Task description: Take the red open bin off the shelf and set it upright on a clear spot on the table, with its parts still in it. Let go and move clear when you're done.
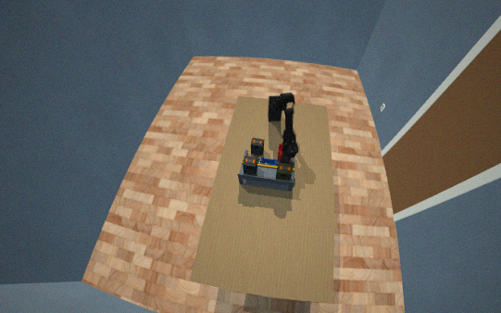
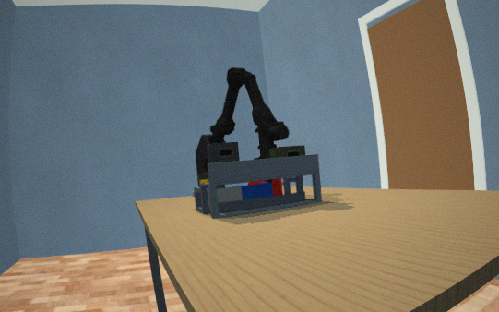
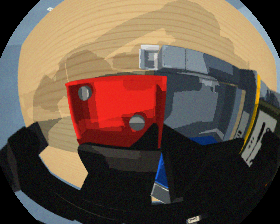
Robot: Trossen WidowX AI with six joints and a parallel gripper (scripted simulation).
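Right now my hand is 60 mm past the red bin, 50 mm above it and 10 mm to the left of it. Also, from my hand: blue bin: 100 mm ahead, 90 mm to the right, 60 mm below; then grey bin: 200 mm to the right, 120 mm ahead, 60 mm below.
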